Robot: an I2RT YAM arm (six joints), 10 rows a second.
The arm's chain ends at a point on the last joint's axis. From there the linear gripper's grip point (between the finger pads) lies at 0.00 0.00 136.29 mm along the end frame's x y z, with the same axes.
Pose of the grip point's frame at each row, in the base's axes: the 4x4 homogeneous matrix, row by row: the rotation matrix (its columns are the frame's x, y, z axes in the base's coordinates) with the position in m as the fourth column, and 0 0 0 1 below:
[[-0.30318, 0.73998, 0.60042, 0.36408], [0.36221, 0.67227, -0.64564, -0.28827], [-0.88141, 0.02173, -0.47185, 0.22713], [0, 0, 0, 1]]
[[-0.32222, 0.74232, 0.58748, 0.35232], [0.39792, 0.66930, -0.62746, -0.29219], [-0.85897, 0.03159, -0.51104, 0.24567], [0, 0, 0, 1]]
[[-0.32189, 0.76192, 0.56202, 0.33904], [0.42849, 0.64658, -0.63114, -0.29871], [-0.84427, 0.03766, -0.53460, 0.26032], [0, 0, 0, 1]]
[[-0.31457, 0.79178, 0.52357, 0.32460], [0.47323, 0.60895, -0.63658, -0.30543], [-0.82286, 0.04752, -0.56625, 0.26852], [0, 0, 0, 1]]
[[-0.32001, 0.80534, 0.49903, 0.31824], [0.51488, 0.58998, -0.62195, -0.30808], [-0.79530, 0.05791, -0.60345, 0.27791], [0, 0, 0, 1]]
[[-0.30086, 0.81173, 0.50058, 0.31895], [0.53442, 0.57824, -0.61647, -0.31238], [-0.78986, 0.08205, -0.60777, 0.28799], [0, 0, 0, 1]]
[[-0.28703, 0.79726, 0.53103, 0.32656], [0.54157, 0.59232, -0.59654, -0.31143], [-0.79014, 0.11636, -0.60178, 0.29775], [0, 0, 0, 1]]
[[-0.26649, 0.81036, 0.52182, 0.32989], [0.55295, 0.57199, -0.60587, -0.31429], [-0.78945, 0.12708, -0.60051, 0.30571], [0, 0, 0, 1]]
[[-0.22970, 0.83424, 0.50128, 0.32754], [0.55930, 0.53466, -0.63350, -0.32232], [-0.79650, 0.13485, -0.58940, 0.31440], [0, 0, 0, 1]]
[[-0.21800, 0.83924, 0.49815, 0.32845], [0.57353, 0.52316, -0.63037, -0.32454], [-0.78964, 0.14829, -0.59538, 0.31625], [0, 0, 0, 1]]
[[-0.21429, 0.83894, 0.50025, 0.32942], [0.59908, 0.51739, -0.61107, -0.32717], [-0.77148, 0.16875, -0.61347, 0.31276], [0, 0, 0, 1]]
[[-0.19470, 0.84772, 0.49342, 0.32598], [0.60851, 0.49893, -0.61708, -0.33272], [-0.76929, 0.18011, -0.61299, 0.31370], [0, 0, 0, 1]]
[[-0.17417, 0.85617, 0.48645, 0.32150], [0.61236, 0.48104, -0.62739, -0.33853], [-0.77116, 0.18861, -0.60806, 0.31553], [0, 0, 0, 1]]
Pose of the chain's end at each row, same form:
[[-0.30318, 0.73998, 0.60042, 0.28225], [0.36221, 0.67227, -0.64564, -0.20028], [-0.88141, 0.02173, -0.47185, 0.29144], [0, 0, 0, 1]]
[[-0.32222, 0.74232, 0.58748, 0.27225], [0.39792, 0.66930, -0.62746, -0.20667], [-0.85897, 0.03159, -0.51104, 0.31532], [0, 0, 0, 1]]
[[-0.32189, 0.76192, 0.56202, 0.26244], [0.42849, 0.64658, -0.63114, -0.21269], [-0.84427, 0.03766, -0.53460, 0.33318], [0, 0, 0, 1]]
[[-0.31457, 0.79178, 0.52357, 0.25324], [0.47323, 0.60895, -0.63658, -0.21867], [-0.82286, 0.04752, -0.56625, 0.34569], [0, 0, 0, 1]]
[[-0.32001, 0.80534, 0.49903, 0.25023], [0.51488, 0.58998, -0.62195, -0.22331], [-0.79530, 0.05791, -0.60345, 0.36015], [0, 0, 0, 1]]
[[-0.30086, 0.81173, 0.50058, 0.25073], [0.53442, 0.57824, -0.61647, -0.22836], [-0.78986, 0.08205, -0.60777, 0.37082], [0, 0, 0, 1]]
[[-0.28703, 0.79726, 0.53103, 0.25419], [0.54157, 0.59232, -0.59654, -0.23013], [-0.79014, 0.11636, -0.60178, 0.37977], [0, 0, 0, 1]]
[[-0.26649, 0.81036, 0.52182, 0.25877], [0.55295, 0.57199, -0.60587, -0.23172], [-0.78945, 0.12708, -0.60051, 0.38755], [0, 0, 0, 1]]
[[-0.22970, 0.83424, 0.50128, 0.25922], [0.55930, 0.53466, -0.63350, -0.23598], [-0.79650, 0.13485, -0.58940, 0.39473], [0, 0, 0, 1]]
[[-0.21800, 0.83924, 0.49815, 0.26056], [0.57353, 0.52316, -0.63037, -0.23863], [-0.78964, 0.14829, -0.59538, 0.39739], [0, 0, 0, 1]]
[[-0.21429, 0.83894, 0.50025, 0.26124], [0.59908, 0.51739, -0.61107, -0.24389], [-0.77148, 0.16875, -0.61347, 0.39637], [0, 0, 0, 1]]
[[-0.19470, 0.84772, 0.49342, 0.25873], [0.60851, 0.49893, -0.61708, -0.24862], [-0.76929, 0.18011, -0.61299, 0.39724], [0, 0, 0, 1]]
[[-0.17417, 0.85617, 0.48645, 0.25520], [0.61236, 0.48104, -0.62739, -0.25302], [-0.77116, 0.18861, -0.60806, 0.39840], [0, 0, 0, 1]]

